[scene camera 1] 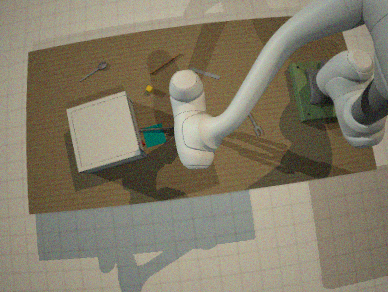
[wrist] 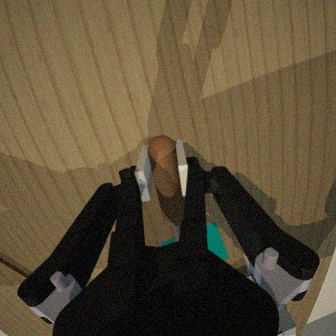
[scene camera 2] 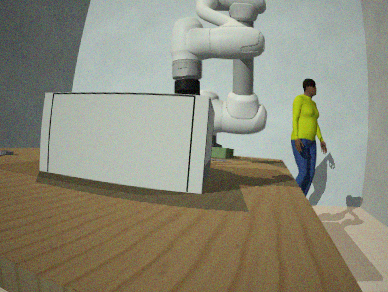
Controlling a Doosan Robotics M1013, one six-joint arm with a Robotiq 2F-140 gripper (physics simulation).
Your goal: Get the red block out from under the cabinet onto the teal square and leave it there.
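Frame: origin at the arm's base, x ahead, y left, z up, level; metres.
Where they show: gripper, between the fingertips: (wrist: 163, 153); arm's base, origin of its link: (scene camera 1: 325, 86).
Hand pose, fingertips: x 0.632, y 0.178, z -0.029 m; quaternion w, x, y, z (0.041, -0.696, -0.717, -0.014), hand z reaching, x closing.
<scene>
Things, the pixels of their top centre, and the offset from my fingertips. "*": a spot on its surface instead.
- white cabinet, centre of its top: (scene camera 2: 136, 101) (scene camera 1: 101, 130) dx +0.378, dy +0.032, dz +0.125 m
- teal square, a spot on its surface: (wrist: 218, 243) (scene camera 1: 156, 143) * dx +0.173, dy +0.069, dz -0.010 m
- red block, centre of its top: (scene camera 1: 139, 143) dx +0.244, dy +0.072, dz +0.021 m
- brown round-ended handle, a spot on its surface: (wrist: 162, 149) * dx -0.016, dy -0.001, dz +0.032 m
- yellow block, centre of its top: (scene camera 1: 149, 88) dx +0.203, dy -0.189, dz +0.015 m
- spoon, a spot on its surface: (scene camera 1: 102, 65) * dx +0.447, dy -0.333, dz -0.009 m
- thin brown stick, centre of its top: (scene camera 1: 165, 63) dx +0.130, dy -0.324, dz -0.004 m
- grey flat strip, centre of its top: (scene camera 1: 204, 73) dx -0.060, dy -0.267, dz -0.009 m
- wrench, centre of its top: (scene camera 1: 251, 118) dx -0.269, dy -0.035, dz -0.002 m
The white cabinet (scene camera 1: 102, 132) (scene camera 2: 120, 140) stands on the left part of the table in scene camera 1. The teal square (scene camera 1: 156, 138) (wrist: 218, 243) lies beside its right side. A small bit of the red block (scene camera 1: 143, 143) shows at the cabinet's right edge, by the square's left edge; I cannot tell whether it overlaps the square. My gripper (wrist: 163, 153) is shut on a brown round-ended handle (wrist: 162, 149). A dark thin rod (scene camera 1: 151, 130) reaches from under the arm across the square to the cabinet's edge. The gripper is hidden under the arm in scene camera 1 and behind the cabinet in scene camera 2.
A yellow block (scene camera 1: 149, 88), a spoon (scene camera 1: 102, 65), a thin brown stick (scene camera 1: 166, 64), a grey flat strip (scene camera 1: 206, 74) and a wrench (scene camera 1: 257, 127) lie on the table. A green box (scene camera 1: 301, 97) (scene camera 2: 222, 152) is near the arm's base. A person (scene camera 2: 306, 117) stands beyond the table.
</scene>
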